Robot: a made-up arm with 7 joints. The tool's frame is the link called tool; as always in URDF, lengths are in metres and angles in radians. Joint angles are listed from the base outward. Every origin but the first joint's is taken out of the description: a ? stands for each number. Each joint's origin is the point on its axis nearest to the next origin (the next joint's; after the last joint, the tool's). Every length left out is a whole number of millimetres.
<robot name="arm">
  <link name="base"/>
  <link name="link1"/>
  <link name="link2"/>
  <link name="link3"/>
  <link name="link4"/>
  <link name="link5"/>
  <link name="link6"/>
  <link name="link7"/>
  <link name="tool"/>
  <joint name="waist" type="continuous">
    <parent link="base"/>
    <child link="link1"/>
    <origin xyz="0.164 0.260 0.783" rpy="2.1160 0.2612 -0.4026"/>
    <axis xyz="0 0 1"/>
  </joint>
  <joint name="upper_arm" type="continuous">
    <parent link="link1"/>
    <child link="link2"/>
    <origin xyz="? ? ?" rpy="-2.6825 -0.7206 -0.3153"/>
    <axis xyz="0 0 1"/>
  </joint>
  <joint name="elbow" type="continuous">
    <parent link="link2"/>
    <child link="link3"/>
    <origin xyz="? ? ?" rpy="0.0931 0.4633 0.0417"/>
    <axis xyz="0 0 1"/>
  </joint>
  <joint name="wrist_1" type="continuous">
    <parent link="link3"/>
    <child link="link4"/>
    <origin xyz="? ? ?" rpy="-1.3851 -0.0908 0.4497"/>
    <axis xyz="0 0 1"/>
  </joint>
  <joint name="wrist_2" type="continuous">
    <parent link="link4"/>
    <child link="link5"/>
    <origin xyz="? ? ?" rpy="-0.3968 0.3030 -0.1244"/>
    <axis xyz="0 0 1"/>
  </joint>
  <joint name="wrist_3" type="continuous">
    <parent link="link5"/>
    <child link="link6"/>
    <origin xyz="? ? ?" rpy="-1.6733 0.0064 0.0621"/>
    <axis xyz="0 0 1"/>
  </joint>
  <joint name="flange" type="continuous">
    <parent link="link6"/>
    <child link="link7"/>
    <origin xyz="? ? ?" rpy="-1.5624 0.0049 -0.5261"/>
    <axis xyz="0 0 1"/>
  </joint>
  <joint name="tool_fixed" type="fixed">
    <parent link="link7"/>
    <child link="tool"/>
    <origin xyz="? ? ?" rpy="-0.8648 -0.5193 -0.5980"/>
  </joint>
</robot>
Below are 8 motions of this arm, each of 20 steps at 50 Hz.
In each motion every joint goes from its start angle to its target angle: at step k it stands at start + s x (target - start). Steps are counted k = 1, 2, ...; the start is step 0. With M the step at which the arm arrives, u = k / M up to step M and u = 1 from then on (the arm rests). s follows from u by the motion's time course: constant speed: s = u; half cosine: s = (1 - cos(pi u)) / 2; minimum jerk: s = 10 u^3 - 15 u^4 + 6 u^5.
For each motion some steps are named. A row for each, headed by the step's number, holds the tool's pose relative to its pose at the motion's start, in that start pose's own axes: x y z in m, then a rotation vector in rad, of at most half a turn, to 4 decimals.
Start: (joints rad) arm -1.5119 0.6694 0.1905 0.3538 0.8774 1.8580 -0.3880
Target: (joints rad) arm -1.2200 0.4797 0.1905 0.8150 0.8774 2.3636 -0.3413
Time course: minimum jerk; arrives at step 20
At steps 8, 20:
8: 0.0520 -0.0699 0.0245 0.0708 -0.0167 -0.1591
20: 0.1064 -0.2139 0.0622 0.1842 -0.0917 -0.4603

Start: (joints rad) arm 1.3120 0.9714 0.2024 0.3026 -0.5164 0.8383 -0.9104
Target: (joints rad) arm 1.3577 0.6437 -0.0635 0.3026 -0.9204 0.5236 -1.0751
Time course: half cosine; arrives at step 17
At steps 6, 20:
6: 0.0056 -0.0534 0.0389 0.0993 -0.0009 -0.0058
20: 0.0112 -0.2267 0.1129 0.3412 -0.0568 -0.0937

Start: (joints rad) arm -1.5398 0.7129 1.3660 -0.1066 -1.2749 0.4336 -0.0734
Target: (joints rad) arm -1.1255 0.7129 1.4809 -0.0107 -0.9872 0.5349 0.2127
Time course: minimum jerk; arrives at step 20
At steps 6, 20:
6: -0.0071 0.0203 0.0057 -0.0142 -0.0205 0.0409
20: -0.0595 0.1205 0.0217 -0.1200 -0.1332 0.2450

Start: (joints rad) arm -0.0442 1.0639 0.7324 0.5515 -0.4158 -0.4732 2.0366
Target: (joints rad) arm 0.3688 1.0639 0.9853 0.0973 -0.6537 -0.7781 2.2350
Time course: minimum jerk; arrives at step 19
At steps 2, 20:
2: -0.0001 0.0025 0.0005 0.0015 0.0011 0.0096
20: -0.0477 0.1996 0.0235 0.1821 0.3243 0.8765

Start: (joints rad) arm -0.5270 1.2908 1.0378 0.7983 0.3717 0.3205 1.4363
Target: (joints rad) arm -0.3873 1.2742 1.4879 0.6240 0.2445 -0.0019 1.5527
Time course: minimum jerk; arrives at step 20
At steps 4, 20:
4: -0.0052 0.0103 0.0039 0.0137 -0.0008 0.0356
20: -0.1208 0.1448 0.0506 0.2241 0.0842 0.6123

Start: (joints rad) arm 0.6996 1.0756 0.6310 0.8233 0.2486 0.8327 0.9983
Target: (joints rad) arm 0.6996 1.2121 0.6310 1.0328 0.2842 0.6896 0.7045
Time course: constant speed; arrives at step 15
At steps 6, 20:
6: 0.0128 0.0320 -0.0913 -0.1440 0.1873 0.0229
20: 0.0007 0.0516 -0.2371 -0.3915 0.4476 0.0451

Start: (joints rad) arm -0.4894 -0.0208 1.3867 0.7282 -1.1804 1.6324 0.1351
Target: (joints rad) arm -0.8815 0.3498 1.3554 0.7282 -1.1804 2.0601 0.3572
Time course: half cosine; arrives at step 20
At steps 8, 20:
8: 0.0190 -0.0557 -0.0690 -0.0650 0.0569 -0.1038
20: 0.0140 -0.1784 -0.1768 -0.2416 0.1249 -0.2963

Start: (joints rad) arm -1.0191 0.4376 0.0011 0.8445 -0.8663 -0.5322 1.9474
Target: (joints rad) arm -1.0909 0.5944 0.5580 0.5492 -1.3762 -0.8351 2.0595
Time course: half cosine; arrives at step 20
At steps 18, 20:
18: -0.0278 0.0087 -0.0028 0.8483 0.3383 0.8196
20: -0.0289 0.0073 -0.0021 0.8698 0.3424 0.8401

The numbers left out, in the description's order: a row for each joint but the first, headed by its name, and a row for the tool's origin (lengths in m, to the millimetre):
upper_arm: -0.068 -0.086 0.000
elbow: 0.053 -0.024 0.000
wrist_1: 0.026 -0.083 0.000
wrist_2: 0.063 -0.036 0.000
wrist_3: 0.011 0.054 0.000
flange: 0.159 0.011 0.000
tool: 0.335 0.107 0.000

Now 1 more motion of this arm.
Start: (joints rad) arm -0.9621 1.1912 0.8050 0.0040 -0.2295 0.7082 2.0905
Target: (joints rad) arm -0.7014 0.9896 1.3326 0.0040 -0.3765 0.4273 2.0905
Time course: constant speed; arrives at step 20
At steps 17, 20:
17: 0.0297 -0.0167 0.0478 0.5064 -0.0671 0.1324
20: 0.0355 -0.0183 0.0525 0.5972 -0.0663 0.1649

